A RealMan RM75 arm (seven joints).
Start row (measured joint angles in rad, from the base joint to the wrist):
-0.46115 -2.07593 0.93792 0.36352 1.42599 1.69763 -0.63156
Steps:
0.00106 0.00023 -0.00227 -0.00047 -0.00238 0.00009 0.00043
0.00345 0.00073 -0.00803 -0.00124 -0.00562 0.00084 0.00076
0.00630 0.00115 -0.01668 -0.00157 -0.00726 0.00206 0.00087
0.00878 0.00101 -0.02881 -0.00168 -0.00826 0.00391 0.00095
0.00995 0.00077 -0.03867 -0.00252 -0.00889 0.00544 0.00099
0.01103 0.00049 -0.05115 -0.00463 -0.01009 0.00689 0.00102
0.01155 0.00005 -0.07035 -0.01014 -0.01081 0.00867 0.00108
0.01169 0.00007 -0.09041 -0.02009 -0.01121 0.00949 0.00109
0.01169 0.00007 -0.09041 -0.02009 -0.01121 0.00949 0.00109
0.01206 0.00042 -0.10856 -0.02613 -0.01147 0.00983 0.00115
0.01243 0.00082 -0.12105 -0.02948 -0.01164 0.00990 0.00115
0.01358 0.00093 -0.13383 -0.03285 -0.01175 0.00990 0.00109
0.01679 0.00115 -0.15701 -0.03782 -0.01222 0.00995 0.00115
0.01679 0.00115 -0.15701 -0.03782 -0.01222 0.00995 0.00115
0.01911 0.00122 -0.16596 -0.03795 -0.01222 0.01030 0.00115
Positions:
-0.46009 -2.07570 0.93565 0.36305 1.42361 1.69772 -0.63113
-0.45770 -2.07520 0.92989 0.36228 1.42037 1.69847 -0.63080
-0.45485 -2.07478 0.92124 0.36195 1.41873 1.69969 -0.63069
-0.45237 -2.07492 0.90911 0.36184 1.41773 1.70154 -0.63061
-0.45120 -2.07516 0.89925 0.36100 1.41710 1.70307 -0.63057
-0.45012 -2.07544 0.88677 0.35889 1.41590 1.70452 -0.63054
-0.44960 -2.07588 0.86757 0.35338 1.41518 1.70630 -0.63048
-0.44946 -2.07586 0.84751 0.34343 1.41478 1.70712 -0.63047
-0.44946 -2.07586 0.84751 0.34343 1.41478 1.70712 -0.63047
-0.44909 -2.07551 0.82936 0.33739 1.41452 1.70746 -0.63041
-0.44872 -2.07511 0.81687 0.33404 1.41435 1.70753 -0.63041
-0.44757 -2.07500 0.80409 0.33067 1.41424 1.70753 -0.63047
-0.44436 -2.07478 0.78091 0.32570 1.41377 1.70758 -0.63041
-0.44436 -2.07478 0.78091 0.32570 1.41377 1.70758 -0.63041
-0.44204 -2.07471 0.77196 0.32557 1.41377 1.70793 -0.63041

